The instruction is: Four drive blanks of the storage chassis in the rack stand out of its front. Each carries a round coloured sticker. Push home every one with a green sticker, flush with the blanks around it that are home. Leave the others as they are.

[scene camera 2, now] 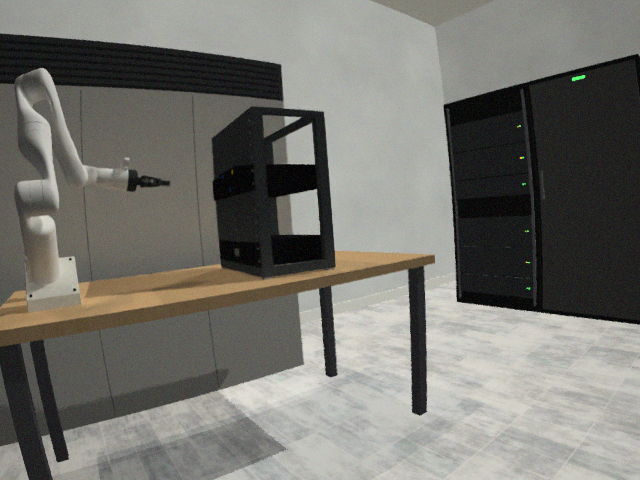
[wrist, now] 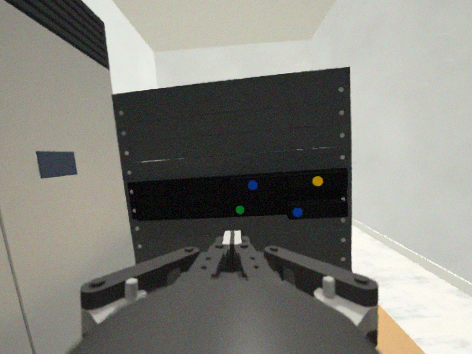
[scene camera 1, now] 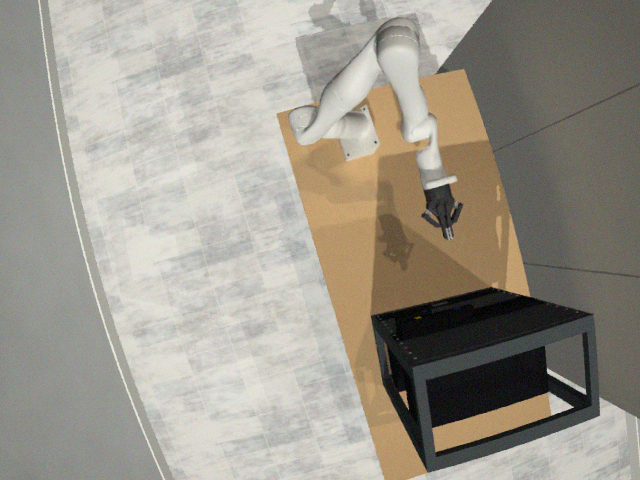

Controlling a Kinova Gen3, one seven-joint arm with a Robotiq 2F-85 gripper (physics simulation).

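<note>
The storage chassis (scene camera 2: 292, 179) (wrist: 185, 200) is a black band across the rack's front. In the wrist view, four round stickers show: a blue sticker (wrist: 252, 185) and a yellow sticker (wrist: 317, 181) in the upper row, a green sticker (wrist: 240, 210) and another blue sticker (wrist: 297, 212) below. The lower blue-stickered blank shows a step at its left and lower edge and stands out. The green-stickered blank shows no clear step against its neighbours, though the black front hides detail. My gripper (scene camera 1: 449, 238) (scene camera 2: 168, 182) (wrist: 232, 241) is shut and empty, apart from the rack's front.
The rack (scene camera 1: 421, 413) (scene camera 2: 326, 217) (wrist: 230, 125) stands on the wooden table (scene camera 1: 341, 268) (scene camera 2: 372, 260), with plain panels above and below the chassis. A black unit (scene camera 2: 297, 249) sits low in the rack. A grey cabinet wall (scene camera 2: 139, 134) (wrist: 55, 110) runs along one side of the table.
</note>
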